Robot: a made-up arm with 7 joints. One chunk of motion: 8 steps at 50 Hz.
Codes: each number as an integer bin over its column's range. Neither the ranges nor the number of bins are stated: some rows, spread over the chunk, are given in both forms.
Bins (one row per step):
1: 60 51 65 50 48 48 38
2: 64 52 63 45 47 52 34
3: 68 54 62 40 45 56 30
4: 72 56 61 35 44 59 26
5: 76 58 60 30 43 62 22
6: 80 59 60 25 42 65 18
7: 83 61 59 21 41 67 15
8: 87 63 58 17 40 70 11
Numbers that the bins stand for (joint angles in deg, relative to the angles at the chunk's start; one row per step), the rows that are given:
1: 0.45 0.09 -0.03 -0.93 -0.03 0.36 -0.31
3: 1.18 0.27 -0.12 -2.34 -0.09 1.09 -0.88
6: 2.27 0.58 -0.18 -4.46 -0.15 1.91 -1.73
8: 2.91 0.82 -0.24 -5.60 -0.19 2.36 -2.22
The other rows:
2: 0.82 0.15 -0.09 -1.64 -0.05 0.73 -0.60
4: 1.55 0.39 -0.15 -3.05 -0.11 1.36 -1.16
5: 1.91 0.52 -0.18 -3.76 -0.13 1.64 -1.44
7: 2.55 0.70 -0.21 -5.03 -0.17 2.09 -1.94

